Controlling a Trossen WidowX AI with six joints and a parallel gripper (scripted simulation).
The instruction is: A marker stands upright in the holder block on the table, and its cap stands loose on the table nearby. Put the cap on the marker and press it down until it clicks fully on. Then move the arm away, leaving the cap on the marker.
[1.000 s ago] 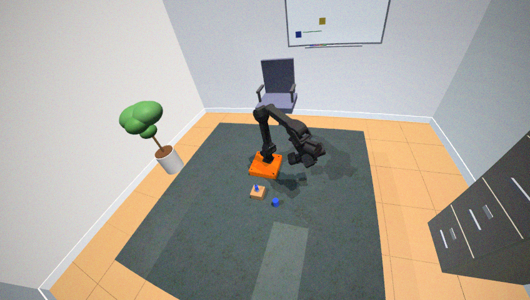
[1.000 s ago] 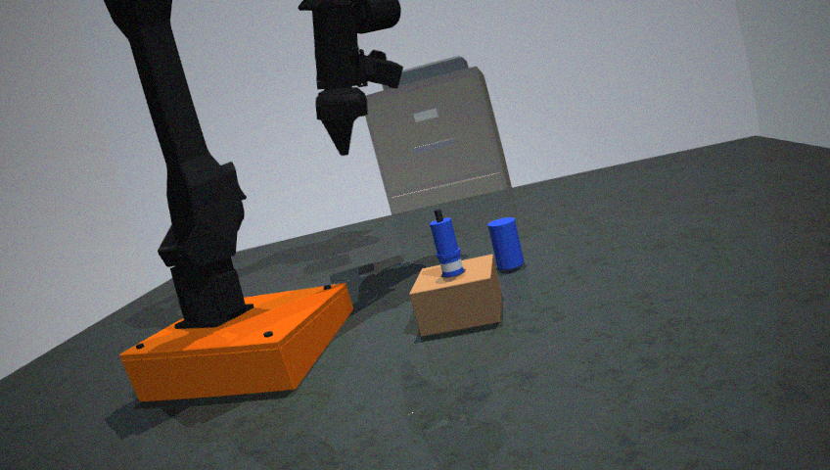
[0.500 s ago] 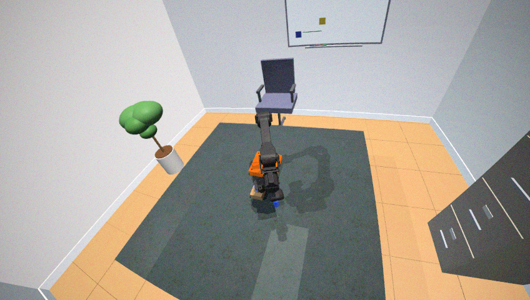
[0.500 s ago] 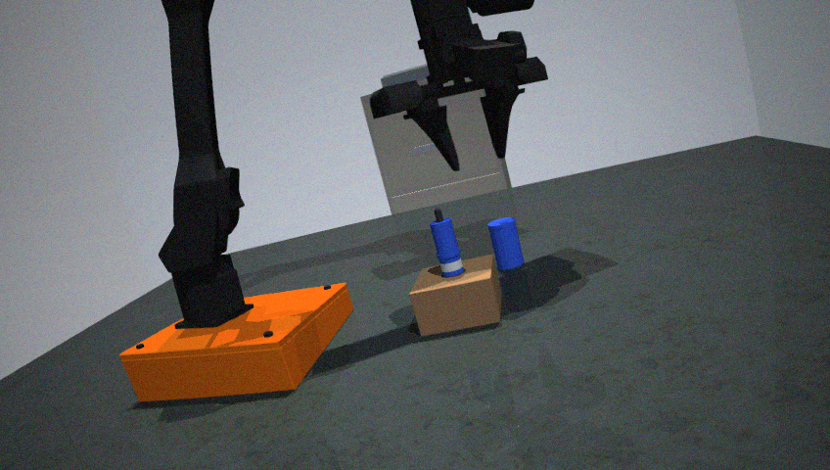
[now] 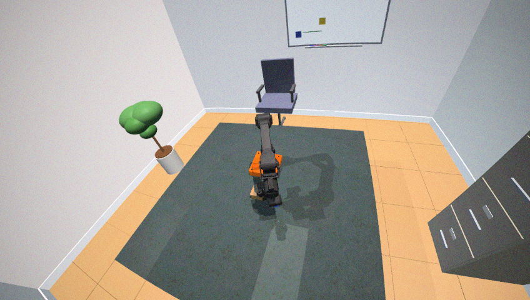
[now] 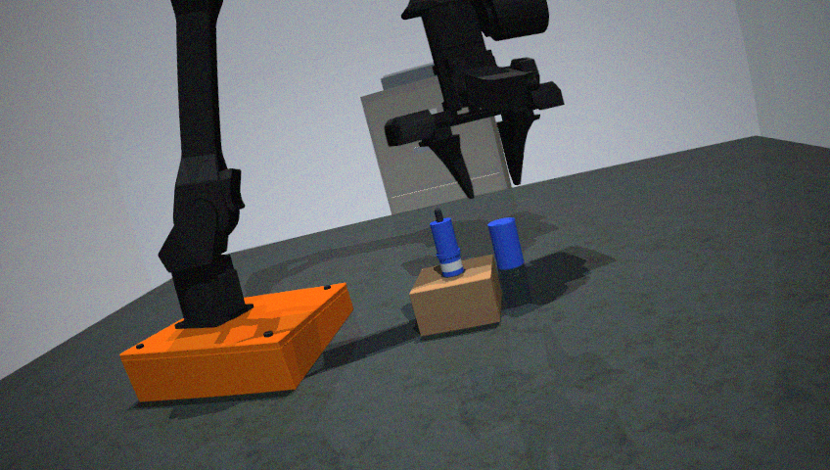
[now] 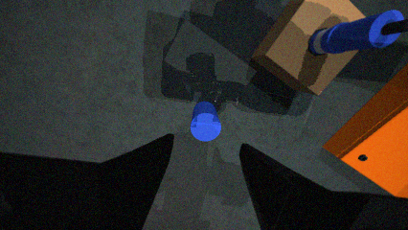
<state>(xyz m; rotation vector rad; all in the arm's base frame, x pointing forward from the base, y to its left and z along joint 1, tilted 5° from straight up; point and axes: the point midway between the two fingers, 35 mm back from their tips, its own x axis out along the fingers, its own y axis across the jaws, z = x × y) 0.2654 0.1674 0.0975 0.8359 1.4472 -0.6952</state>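
Right now the blue cap is 6 cm below my gripper tip. Also, from my gripper tip: tan holder block (2 cm behind, 12 cm to the right, 6 cm below); then white band (2 cm behind, 12 cm to the right, 4 cm below).
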